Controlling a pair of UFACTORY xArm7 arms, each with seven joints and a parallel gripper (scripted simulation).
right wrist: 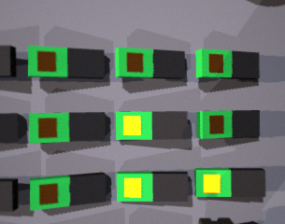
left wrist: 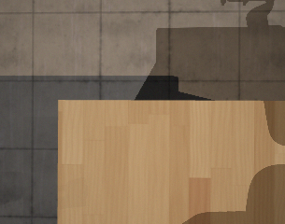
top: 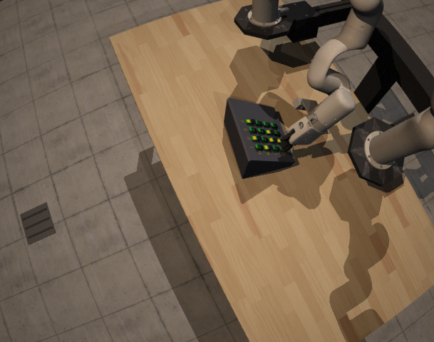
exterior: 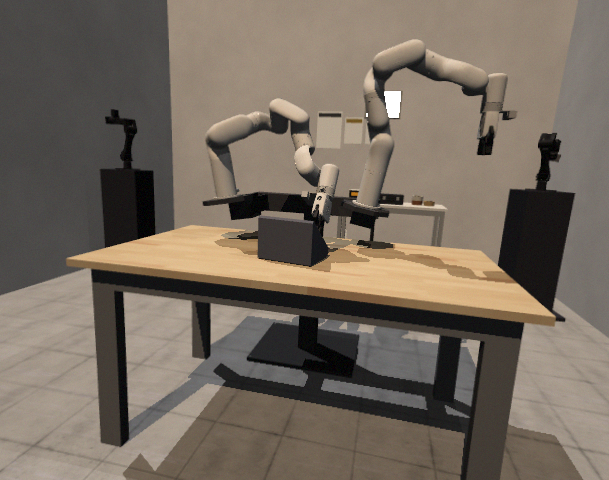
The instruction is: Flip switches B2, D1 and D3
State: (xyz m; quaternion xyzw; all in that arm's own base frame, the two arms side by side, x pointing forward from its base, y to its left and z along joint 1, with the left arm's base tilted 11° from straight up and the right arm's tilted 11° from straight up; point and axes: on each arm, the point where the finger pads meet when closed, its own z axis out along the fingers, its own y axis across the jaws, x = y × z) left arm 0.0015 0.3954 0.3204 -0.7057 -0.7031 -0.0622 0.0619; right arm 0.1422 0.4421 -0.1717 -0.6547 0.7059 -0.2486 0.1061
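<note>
The switch D1 lies 3 cm below my right hand. Also, from my right hand: switch D2 (1 cm behind, 3 cm to the right, 3 cm below); then switch C2 (3 cm ahead, 4 cm to the right, 1 cm below); then switch D3 (2 cm behind, 6 cm to the right, 3 cm below).
</note>
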